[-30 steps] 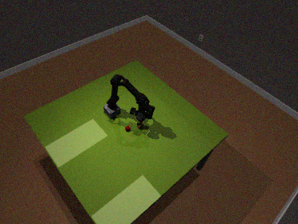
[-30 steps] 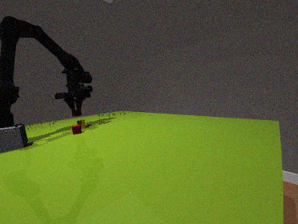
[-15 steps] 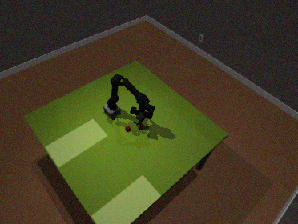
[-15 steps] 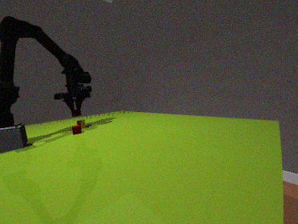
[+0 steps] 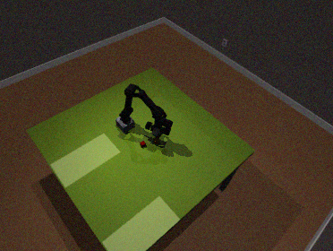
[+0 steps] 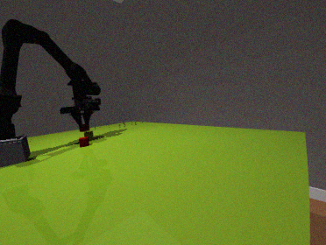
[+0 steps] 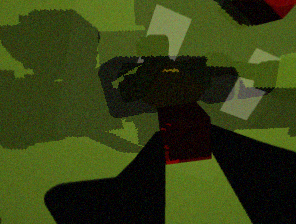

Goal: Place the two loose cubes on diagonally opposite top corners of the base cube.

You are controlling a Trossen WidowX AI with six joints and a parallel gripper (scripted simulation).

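The yellow base cube lies 50 mm below my gripper tip, 20 mm to the right of it and 10 mm ahead of it. Also, from my gripper tip: red cube: 110 mm to the right, 50 mm below, 50 mm behind.
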